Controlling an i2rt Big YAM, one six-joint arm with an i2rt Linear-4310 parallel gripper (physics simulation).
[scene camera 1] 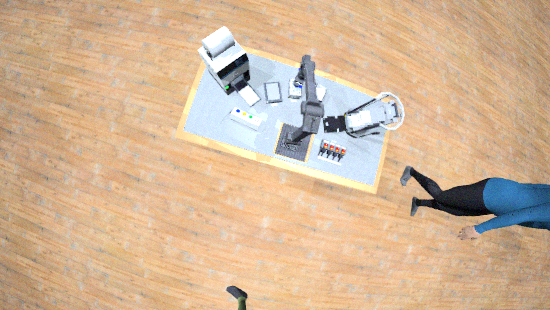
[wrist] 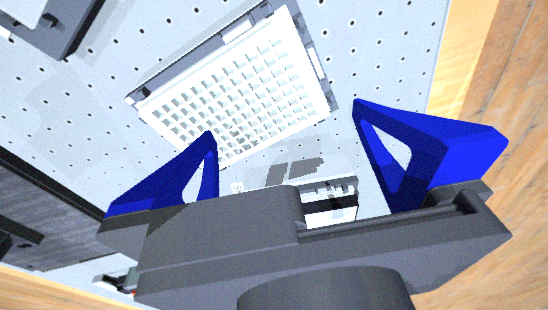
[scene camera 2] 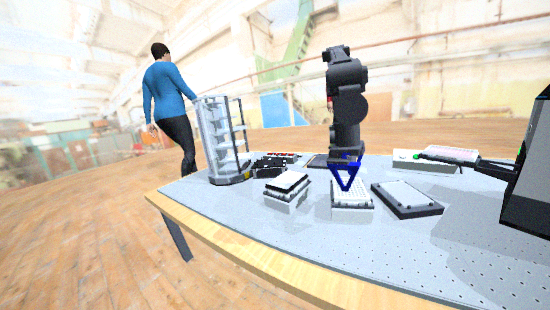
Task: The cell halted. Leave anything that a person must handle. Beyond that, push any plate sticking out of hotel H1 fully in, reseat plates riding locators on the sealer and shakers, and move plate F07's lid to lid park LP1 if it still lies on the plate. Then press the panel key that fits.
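Places are measured from the arm's base along level axes (x left, y ahead, z down), in metres.
Pixels of known places: gripper, between the fingertips: [scene camera 1: 297,81] [wrist: 281,122] [scene camera 2: 348,182]; arm's base, origin of its link: [scene camera 1: 289,143] [scene camera 2: 339,158].
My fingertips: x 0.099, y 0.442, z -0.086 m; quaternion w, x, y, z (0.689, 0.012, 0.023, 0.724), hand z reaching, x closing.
Observation:
For each thing: its top centre in the pictures, then the offset to it from my fingertips. "spot": a spot on its surface instead.
- white many-welled plate, centre of its top: [wrist: 238,113] [scene camera 2: 349,186] [scene camera 1: 295,86] dx -0.002, dy -0.031, dz +0.028 m
- second shaker, a spot on its surface: [scene camera 2: 286,202] spot: dx -0.150, dy +0.072, dz +0.050 m
- pale top, a spot on its surface: [scene camera 2: 288,180] spot: dx -0.174, dy +0.010, dz +0.015 m
- Hotel H1, centre of its top: [scene camera 2: 217,94] [scene camera 1: 391,110] dx -0.577, dy -0.092, dz -0.322 m
- sealer, centre of its top: [scene camera 1: 217,37] dx +0.509, dy -0.094, dz -0.359 m
- panel, centre of its top: [scene camera 2: 423,151] [scene camera 1: 245,117] dx +0.261, dy -0.384, dz +0.013 m
- black fixture, centre of its top: [scene camera 2: 269,159] [scene camera 1: 336,123] dx -0.385, dy -0.180, dz +0.021 m
- rack with red-orange parts, a spot on its surface: [scene camera 1: 332,149] spot: dx -0.422, dy -0.379, dz +0.048 m
My gripper [scene camera 2: 345,187] [wrist: 281,122] is open and empty, its blue fingertips above the white many-welled plate [scene camera 2: 356,189] [wrist: 235,87] on a shaker. I cannot tell whether that plate is fully seated. A second shaker [scene camera 2: 285,202] bears a plate with a dark skirt and pale top [scene camera 2: 288,180], which looks slightly tilted; it is partly hidden behind the gripper in the wrist view. Hotel H1 [scene camera 1: 375,116] [scene camera 2: 204,145] has several shelves; how far its plates stick out is unclear. The sealer [scene camera 1: 225,65] [scene camera 2: 525,185] has a plate [scene camera 1: 248,95] [scene camera 2: 450,152] on its extended tray. The panel [scene camera 1: 246,119] [scene camera 2: 425,162] shows blue, yellow and green keys.
A dark-framed flat holder [scene camera 1: 273,93] [scene camera 2: 425,210] lies between sealer and shakers. A black fixture [scene camera 1: 334,124] [scene camera 2: 270,166] stands before the hotel, near a rack with red-orange parts [scene camera 1: 332,151]. A person in blue [scene camera 1: 515,197] [scene camera 2: 167,90] stands beyond the table's hotel end.

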